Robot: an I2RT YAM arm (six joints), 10 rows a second.
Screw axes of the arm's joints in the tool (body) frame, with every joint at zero. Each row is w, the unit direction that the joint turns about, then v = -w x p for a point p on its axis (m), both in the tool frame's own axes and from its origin. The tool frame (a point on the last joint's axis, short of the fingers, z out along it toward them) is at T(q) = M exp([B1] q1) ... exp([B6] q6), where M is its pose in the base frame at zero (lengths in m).
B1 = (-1, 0, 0, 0, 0.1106, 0)
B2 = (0, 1, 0, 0.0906, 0, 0.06)
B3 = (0, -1, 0, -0.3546, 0, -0.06)
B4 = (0, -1, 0, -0.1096, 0, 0)
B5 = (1, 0, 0, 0, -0.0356, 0)
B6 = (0, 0, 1, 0, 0, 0)
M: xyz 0.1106 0 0.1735 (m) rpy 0 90 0 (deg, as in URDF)
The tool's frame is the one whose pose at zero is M.
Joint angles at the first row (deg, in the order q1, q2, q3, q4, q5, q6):
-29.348, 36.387, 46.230, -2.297, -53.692, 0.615
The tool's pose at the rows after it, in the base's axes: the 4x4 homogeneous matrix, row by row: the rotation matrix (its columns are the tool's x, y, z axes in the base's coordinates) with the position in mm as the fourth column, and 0 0 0 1 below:
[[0.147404, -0.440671, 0.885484, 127.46], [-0.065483, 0.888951, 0.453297, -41.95], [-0.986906, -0.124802, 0.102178, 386.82], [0, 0, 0, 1]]
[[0.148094, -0.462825, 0.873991, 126.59], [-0.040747, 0.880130, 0.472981, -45.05], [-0.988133, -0.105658, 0.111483, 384.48], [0, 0, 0, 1]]
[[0.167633, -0.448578, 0.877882, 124.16], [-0.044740, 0.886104, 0.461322, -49.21], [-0.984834, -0.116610, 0.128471, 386.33], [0, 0, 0, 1]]
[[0.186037, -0.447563, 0.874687, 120.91], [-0.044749, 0.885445, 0.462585, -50.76], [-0.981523, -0.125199, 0.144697, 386.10], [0, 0, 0, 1]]
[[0.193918, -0.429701, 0.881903, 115.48], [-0.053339, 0.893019, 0.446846, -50.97], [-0.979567, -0.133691, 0.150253, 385.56], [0, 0, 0, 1]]
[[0.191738, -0.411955, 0.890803, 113.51], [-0.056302, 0.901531, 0.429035, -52.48], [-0.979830, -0.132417, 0.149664, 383.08], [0, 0, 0, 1]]
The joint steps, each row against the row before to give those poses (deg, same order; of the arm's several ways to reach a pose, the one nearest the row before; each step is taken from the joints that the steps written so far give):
-1.846, 0.000, -0.527, 4.042, -4.128, 1.573
-1.758, -0.001, -1.313, 3.429, -2.905, 3.252
-2.287, 0.001, -0.528, 3.257, -1.319, 1.936
-1.590, -0.522, -1.141, 3.604, -1.410, 2.376
-1.669, -1.230, -0.622, 0.536, -0.532, 0.620
-1.137, -0.533, -0.613, -0.006, 0.005, -0.004

